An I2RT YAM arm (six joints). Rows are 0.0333 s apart.
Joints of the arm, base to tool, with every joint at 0 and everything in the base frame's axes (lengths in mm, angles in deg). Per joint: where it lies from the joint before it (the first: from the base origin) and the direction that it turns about. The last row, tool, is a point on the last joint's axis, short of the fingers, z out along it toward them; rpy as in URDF.
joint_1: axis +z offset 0 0 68
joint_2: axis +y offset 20 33.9 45.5
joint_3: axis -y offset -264 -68.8 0
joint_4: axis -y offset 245 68.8 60
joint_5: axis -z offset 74 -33.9 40.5
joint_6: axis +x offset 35.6 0 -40.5
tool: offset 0 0 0 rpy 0 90 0
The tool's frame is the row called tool.
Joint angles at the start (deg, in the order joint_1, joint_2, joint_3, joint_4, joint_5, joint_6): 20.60 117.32 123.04 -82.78 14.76 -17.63
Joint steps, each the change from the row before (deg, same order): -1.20 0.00 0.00 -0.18 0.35 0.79; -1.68 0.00 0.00 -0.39 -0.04 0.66; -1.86 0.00 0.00 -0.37 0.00 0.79; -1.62 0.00 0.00 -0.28 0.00 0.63; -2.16 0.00 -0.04 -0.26 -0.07 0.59
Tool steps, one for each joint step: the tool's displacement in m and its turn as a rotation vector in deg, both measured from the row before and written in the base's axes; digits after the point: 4 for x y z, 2 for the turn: 0.0025 -0.0083 0.0000 -0.15 -0.08 -2.02; 0.0028 -0.0115 -0.0002 0.10 0.26 -2.29; 0.0028 -0.0128 -0.0001 0.11 0.20 -2.61; 0.0022 -0.0112 -0.0001 0.09 0.14 -2.22; 0.0026 -0.0149 -0.0003 0.14 0.18 -2.70
